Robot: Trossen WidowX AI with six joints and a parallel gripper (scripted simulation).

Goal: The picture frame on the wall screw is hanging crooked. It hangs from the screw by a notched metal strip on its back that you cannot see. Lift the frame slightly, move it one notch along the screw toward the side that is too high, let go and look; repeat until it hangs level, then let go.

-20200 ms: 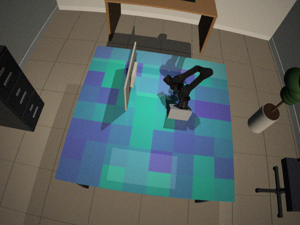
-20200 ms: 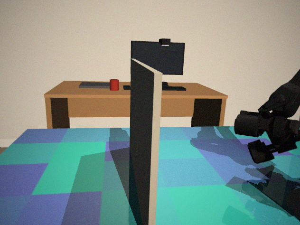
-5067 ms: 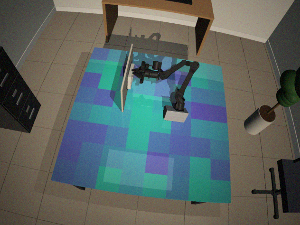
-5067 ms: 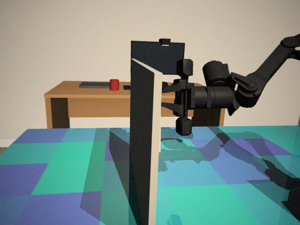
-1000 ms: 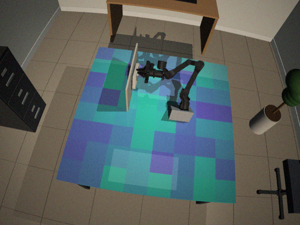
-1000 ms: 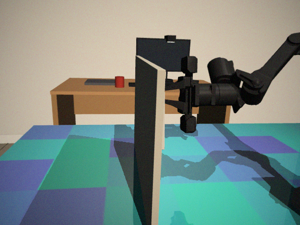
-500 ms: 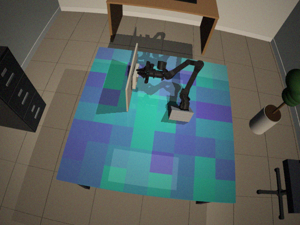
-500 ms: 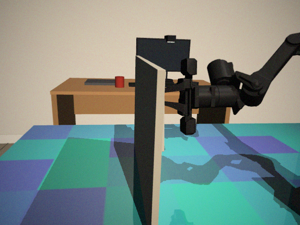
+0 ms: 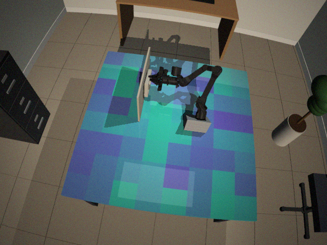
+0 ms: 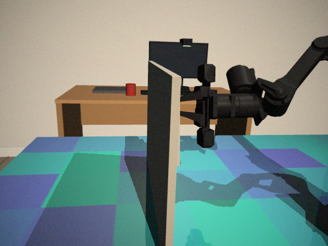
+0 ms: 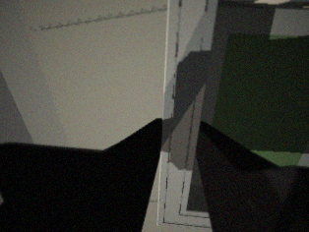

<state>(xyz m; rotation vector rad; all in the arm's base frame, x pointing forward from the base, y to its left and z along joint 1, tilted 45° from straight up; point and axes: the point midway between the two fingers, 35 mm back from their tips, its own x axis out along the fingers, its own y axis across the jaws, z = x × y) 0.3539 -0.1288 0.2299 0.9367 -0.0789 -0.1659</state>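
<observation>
My gripper tip is now 50 mm above the picture frame and 10 mm short of it. Also, from my gripper tip: wall panel: 60 mm below, 20 mm ahead, 10 mm to the left.
</observation>
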